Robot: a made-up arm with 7 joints. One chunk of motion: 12 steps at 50 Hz.
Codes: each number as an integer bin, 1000 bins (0 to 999) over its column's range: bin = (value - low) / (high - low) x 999, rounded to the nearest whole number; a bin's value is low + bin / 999 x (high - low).
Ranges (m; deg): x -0.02..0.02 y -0.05..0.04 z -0.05..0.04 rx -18..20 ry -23..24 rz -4..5
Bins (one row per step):
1: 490 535 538 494 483 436
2: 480 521 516 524 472 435
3: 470 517 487 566 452 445
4: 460 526 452 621 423 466
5: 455 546 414 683 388 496
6: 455 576 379 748 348 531
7: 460 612 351 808 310 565
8: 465 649 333 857 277 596
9: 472 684 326 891 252 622
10: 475 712 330 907 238 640
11: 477 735 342 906 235 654
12: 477 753 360 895 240 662
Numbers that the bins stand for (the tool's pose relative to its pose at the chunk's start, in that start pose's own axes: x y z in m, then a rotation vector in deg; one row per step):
1: -0.0004 -0.0018 -0.0015 0.79 -0.28 -0.07
2: -0.0008 -0.0031 -0.0035 1.93 -0.79 -0.08
3: -0.0012 -0.0034 -0.0061 3.53 -1.73 0.01
4: -0.0016 -0.0026 -0.0093 5.62 -3.10 0.20
5: -0.0018 -0.0008 -0.0127 7.98 -4.75 0.47
6: -0.0018 0.0019 -0.0159 10.45 -6.63 0.78
7: -0.0016 0.0051 -0.0184 12.73 -8.42 1.09
8: -0.0014 0.0085 -0.0200 14.60 -9.97 1.37
9: -0.0011 0.0116 -0.0206 15.89 -11.14 1.60
10: -0.0010 0.0141 -0.0203 16.50 -11.80 1.77
11: -0.0009 0.0162 -0.0192 16.46 -11.94 1.89
12: -0.0009 0.0178 -0.0176 16.04 -11.71 1.96

